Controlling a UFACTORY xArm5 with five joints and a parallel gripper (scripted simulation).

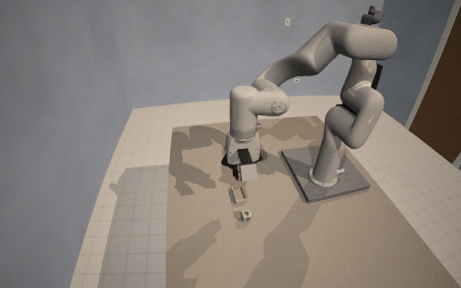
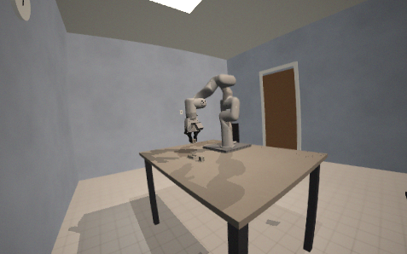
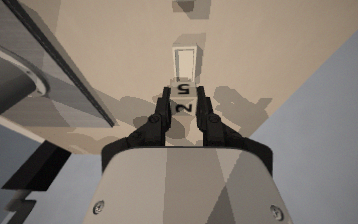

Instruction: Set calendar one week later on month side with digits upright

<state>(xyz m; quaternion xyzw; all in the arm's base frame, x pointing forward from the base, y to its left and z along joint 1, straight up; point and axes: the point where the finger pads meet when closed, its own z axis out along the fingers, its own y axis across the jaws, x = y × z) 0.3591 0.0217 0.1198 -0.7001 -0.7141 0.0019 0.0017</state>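
The calendar tray lies 20 mm to the right of my hand and 130 mm below it.
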